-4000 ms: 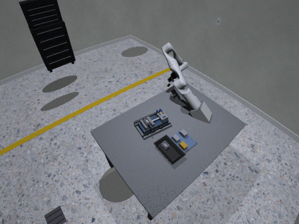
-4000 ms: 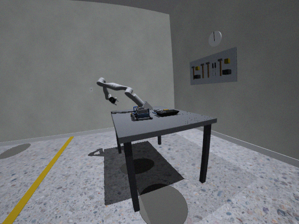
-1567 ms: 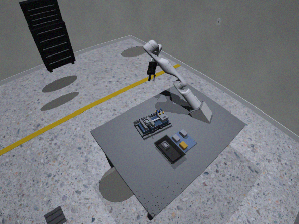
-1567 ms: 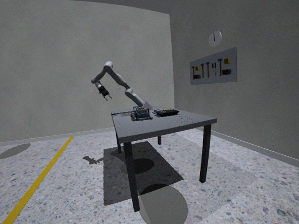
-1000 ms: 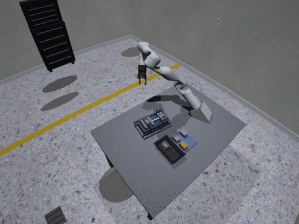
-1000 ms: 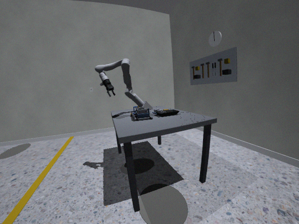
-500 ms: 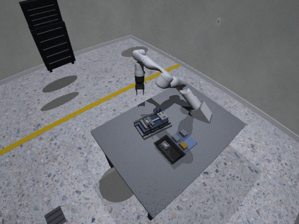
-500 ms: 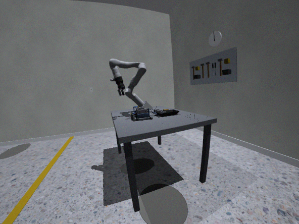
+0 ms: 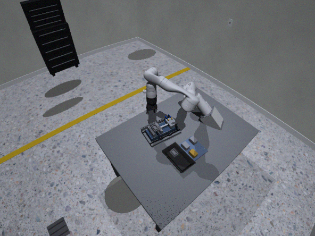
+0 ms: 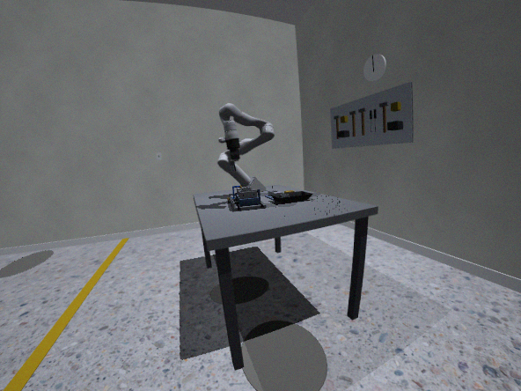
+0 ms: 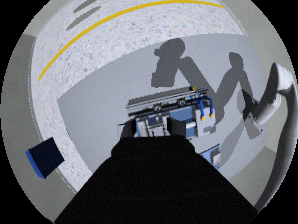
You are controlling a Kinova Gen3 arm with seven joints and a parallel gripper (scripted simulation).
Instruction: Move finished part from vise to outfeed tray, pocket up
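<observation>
Now: hand 50 mm past the vise, 80 mm to the right of it and 190 mm above it. From my hand the other things lie so: yellow block (100 mm behind, 410 mm to the left, 210 mm below).
</observation>
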